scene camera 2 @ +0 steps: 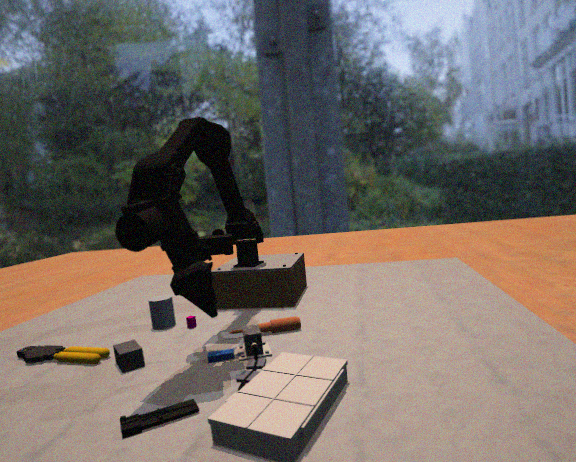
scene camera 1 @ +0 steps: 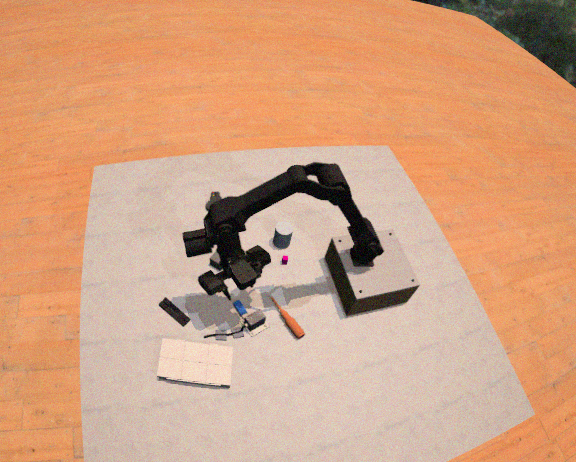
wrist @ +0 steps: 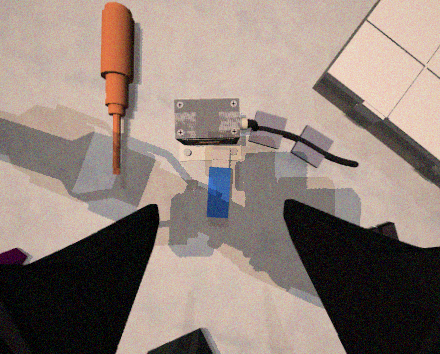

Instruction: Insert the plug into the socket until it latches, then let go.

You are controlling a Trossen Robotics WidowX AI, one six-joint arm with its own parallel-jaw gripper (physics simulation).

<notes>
The gripper is open, holding nothing. Also in view: a blue plug. A dark cube and an orange-handled screwdriver rest on the table. Also in view: a grey socket block and a white tiled block.
The gripper shows as well in scene camera 1 and in the wrist view.
</notes>
